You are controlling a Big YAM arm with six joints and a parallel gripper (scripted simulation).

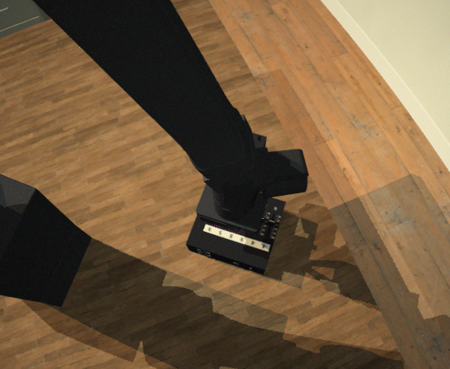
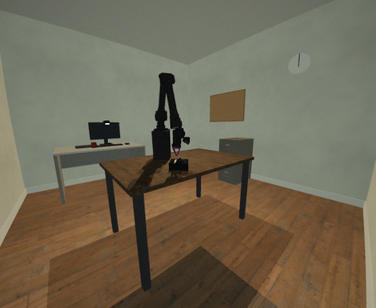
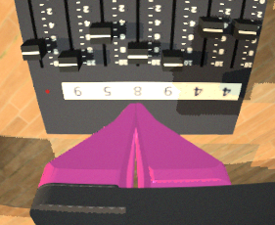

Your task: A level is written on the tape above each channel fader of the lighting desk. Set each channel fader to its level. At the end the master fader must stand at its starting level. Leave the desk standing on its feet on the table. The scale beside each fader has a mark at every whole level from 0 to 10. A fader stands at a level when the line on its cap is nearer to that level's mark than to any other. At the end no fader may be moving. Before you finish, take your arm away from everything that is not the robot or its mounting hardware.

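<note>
Right now my hand is 40 mm above the channel 4 fader, 20 mm short of it and 10 mm to the right of it. Also, from my hand: channel 6 fader: 40 mm to the left, 40 mm below, 20 mm behind; then channel 5 fader cap: 40 mm to the left, 40 mm below, 10 mm ahead; then channel 3 fader cap: 40 mm below, 30 mm ahead, 10 mm to the right.
</note>
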